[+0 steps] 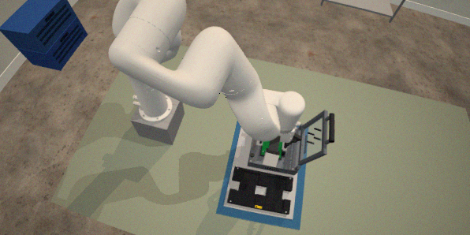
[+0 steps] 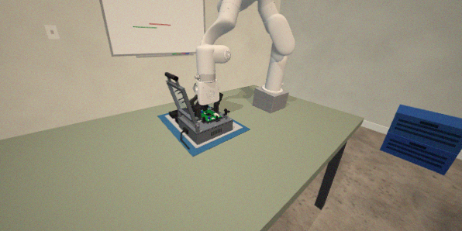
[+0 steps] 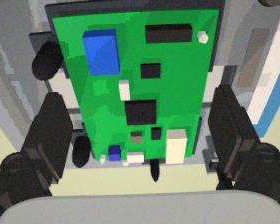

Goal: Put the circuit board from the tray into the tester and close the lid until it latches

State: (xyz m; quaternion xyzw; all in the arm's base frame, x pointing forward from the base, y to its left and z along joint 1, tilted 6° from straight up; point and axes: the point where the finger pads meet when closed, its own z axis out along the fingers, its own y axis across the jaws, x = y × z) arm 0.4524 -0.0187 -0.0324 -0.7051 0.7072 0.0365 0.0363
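Now: the green circuit board 10 mm below my hand. Also, from my hand: tester lid (120 mm ahead, 100 mm above); latch hook (60 mm to the left, 60 mm behind, 10 mm above).
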